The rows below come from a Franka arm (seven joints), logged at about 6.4 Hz.
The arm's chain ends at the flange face. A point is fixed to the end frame.
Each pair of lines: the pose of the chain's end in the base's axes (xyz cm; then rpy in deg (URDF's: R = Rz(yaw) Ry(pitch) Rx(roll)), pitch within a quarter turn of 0, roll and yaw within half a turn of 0), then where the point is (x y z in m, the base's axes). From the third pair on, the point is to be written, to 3 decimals.
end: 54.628, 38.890, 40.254, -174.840, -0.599, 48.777
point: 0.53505 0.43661 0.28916
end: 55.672, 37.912, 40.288, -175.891, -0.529, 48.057
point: 0.54756 0.42547 0.28875
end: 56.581, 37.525, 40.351, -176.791, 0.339, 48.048
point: 0.557 0.419 0.288
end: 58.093, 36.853, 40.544, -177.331, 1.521, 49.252
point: 0.570 0.410 0.289
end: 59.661, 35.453, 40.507, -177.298, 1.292, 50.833
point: 0.585 0.396 0.289
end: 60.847, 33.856, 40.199, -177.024, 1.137, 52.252
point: 0.596 0.380 0.286
